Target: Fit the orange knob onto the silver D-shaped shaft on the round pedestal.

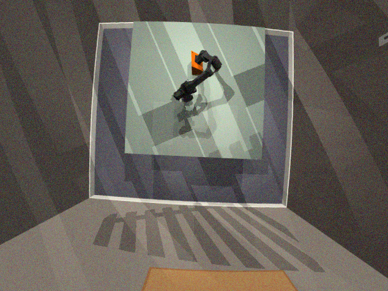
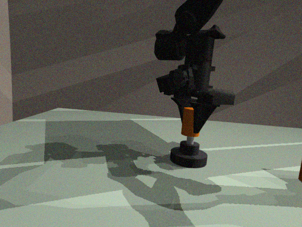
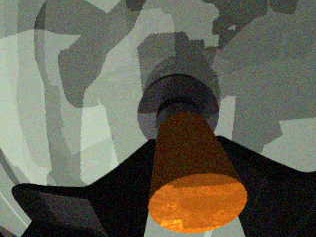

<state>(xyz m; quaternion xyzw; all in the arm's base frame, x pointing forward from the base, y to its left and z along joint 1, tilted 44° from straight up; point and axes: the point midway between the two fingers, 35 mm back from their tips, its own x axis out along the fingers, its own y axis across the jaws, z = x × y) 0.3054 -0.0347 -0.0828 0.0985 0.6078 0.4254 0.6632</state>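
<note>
Now: the orange knob 3 cm above my gripper tip. The rest, counted from my gripper tip: round pedestal (4 cm below).
</note>
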